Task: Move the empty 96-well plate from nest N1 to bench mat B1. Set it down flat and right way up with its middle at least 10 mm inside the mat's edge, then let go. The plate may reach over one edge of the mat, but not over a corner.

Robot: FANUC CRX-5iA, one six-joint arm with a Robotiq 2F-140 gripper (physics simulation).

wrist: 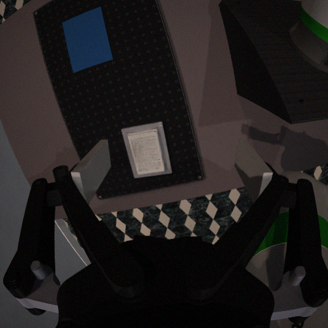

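Note:
The 96-well plate (146, 152), pale and rectangular, sits in the grey frame of nest N1 (128, 166), near the lower end of the dark perforated board. It looks flat; its wells are too small to make out. The blue mat B1 (87, 40) lies at the upper left of the same board, with nothing on it. My gripper (172, 152) is open and empty, high above the board. In the view, the plate shows between the two fingers, closer to the left one.
The dark perforated board (120, 95) lies on a brownish table (25, 105). A large dark block (270, 75) stands at the upper right, with a grey and green round part (317, 30) over it. Checkered floor (187, 220) shows past the table's lower edge.

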